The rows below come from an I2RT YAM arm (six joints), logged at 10 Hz.
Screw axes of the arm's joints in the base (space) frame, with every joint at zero. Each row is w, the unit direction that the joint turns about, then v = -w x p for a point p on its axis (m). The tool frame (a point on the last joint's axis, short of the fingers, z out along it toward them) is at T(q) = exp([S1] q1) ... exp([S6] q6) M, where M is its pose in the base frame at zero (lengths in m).
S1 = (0, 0, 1, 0.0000, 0.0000, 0.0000)
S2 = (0, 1, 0, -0.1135, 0.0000, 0.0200)
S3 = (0, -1, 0, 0.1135, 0.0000, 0.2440)
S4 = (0, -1, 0, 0.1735, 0.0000, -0.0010)
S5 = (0, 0, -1, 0.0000, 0.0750, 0.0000)
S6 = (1, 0, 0, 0.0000, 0.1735, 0.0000)
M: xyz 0.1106 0.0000 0.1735 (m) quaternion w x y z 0.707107 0 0.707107 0
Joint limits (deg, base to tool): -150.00..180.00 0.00..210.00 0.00..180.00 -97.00..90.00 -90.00..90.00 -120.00..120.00
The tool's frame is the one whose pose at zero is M.
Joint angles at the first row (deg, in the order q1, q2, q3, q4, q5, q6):
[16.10 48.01 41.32 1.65 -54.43 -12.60]
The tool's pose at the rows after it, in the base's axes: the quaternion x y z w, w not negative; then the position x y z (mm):
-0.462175 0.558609 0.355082 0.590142 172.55 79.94 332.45
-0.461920 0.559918 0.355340 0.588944 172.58 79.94 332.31
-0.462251 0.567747 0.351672 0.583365 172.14 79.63 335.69
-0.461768 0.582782 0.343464 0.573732 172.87 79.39 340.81
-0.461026 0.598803 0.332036 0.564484 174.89 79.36 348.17
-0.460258 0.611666 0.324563 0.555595 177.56 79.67 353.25
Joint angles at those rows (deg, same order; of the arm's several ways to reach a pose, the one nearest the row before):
[16.10 47.99 41.32 1.61 -54.43 -12.69]
[16.10 48.01 41.39 1.32 -54.41 -12.73]
[16.10 48.12 42.85 -1.76 -53.93 -13.76]
[16.10 48.75 45.39 -6.70 -52.77 -15.53]
[16.10 49.91 48.64 -11.86 -51.22 -17.43]
[16.10 51.16 51.18 -15.57 -50.11 -18.72]

